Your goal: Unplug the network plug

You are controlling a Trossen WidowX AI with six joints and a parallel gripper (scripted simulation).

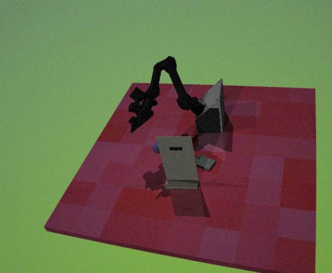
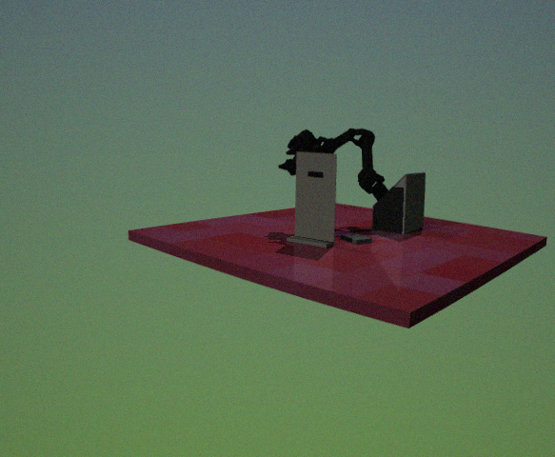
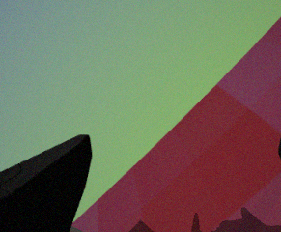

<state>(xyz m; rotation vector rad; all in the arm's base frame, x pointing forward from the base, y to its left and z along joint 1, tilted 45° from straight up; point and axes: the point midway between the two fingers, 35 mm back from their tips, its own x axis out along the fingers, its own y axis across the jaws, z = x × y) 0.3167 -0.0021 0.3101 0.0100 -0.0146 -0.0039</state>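
Right now the purple network plug is 40 mm ahead of my gripper tip, 240 mm to the left of it and 40 mm below it. Round my gripper tip: purple marked square (130 mm behind, 160 mm to the left, 280 mm below); grey upright panel (60 mm ahead, 240 mm to the left, 130 mm below); flat grey slab (100 mm behind, 310 mm to the left, 270 mm below).
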